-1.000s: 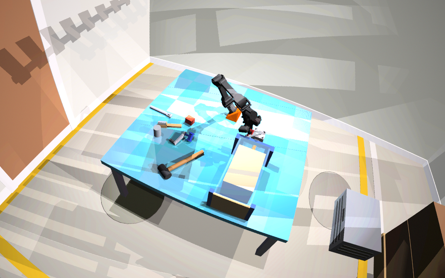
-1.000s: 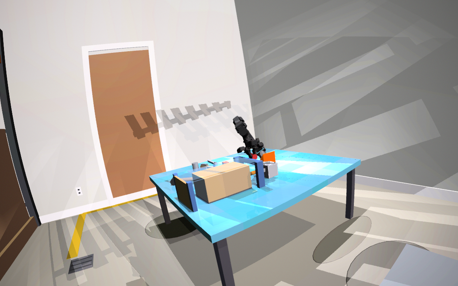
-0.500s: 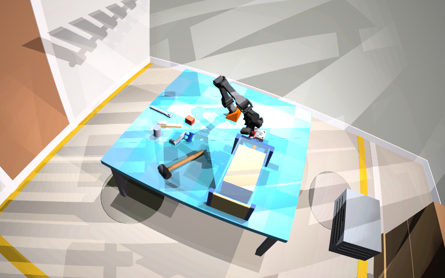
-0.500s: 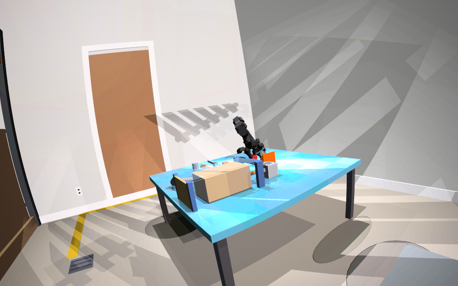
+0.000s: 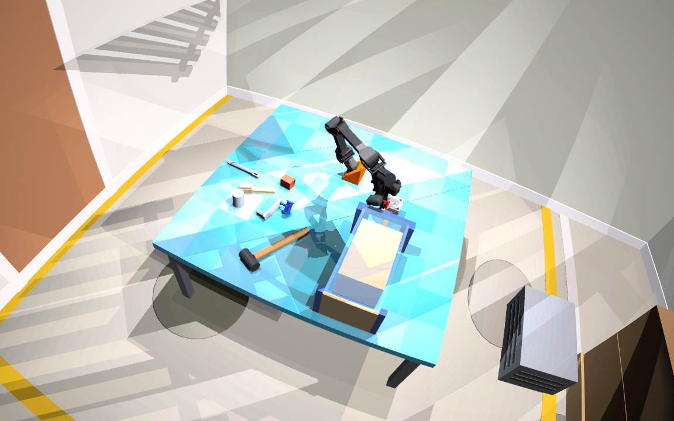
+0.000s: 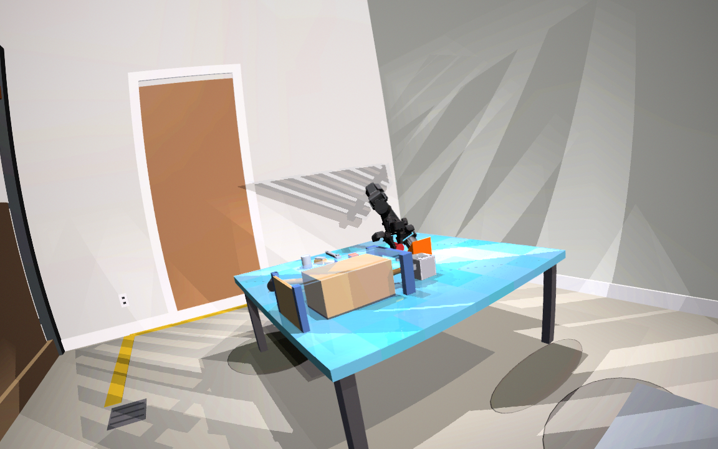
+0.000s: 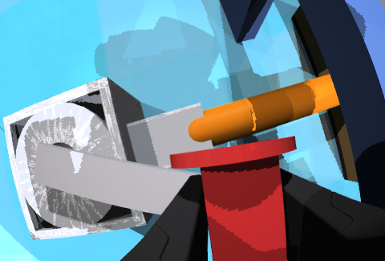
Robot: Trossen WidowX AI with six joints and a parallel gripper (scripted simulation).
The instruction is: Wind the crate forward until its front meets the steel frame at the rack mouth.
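Now: the winch handle 40 mm behind my gripper tip and 30 mm below it. The rest, counted from my gripper tip: clear-panelled cubby 310 mm ahead, 10 mm to the left, 10 mm below; then red knob 10 mm to the right; then grey winch 110 mm behind, 100 mm below, 20 mm to the left.
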